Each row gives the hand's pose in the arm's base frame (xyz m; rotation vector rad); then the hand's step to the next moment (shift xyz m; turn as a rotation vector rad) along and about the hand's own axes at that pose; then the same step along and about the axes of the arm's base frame.
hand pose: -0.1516 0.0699 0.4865 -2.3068 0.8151 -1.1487
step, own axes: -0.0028 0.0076 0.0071 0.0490 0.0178 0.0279
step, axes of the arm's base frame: 0.0021 -0.0028 -0.0102 0.0410 -0.0426 0.0011
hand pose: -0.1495 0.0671 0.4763 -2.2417 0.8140 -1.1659
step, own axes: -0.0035 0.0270 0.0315 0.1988 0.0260 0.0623
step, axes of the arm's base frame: 0.0173 -0.0122 -0.0359 0.1365 -0.1474 0.0611
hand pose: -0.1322 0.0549 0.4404 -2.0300 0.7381 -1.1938
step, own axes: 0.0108 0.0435 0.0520 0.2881 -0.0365 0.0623
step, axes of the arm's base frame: 0.0452 -0.0218 -0.0469 0.1829 -0.1746 0.1559
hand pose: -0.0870 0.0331 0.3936 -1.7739 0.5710 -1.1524
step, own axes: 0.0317 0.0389 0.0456 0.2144 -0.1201 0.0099
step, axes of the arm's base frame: 0.0585 -0.0224 -0.0260 0.0950 -0.1020 0.2026
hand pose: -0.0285 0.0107 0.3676 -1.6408 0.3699 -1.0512
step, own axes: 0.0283 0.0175 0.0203 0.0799 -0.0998 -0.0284
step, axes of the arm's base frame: 0.0364 -0.0134 -0.0033 -0.0046 -0.0385 0.1251
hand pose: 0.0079 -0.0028 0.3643 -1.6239 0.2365 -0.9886
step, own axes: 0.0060 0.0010 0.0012 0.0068 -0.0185 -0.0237
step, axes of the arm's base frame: 0.0049 -0.0032 0.0020 -0.0188 -0.0153 0.0191
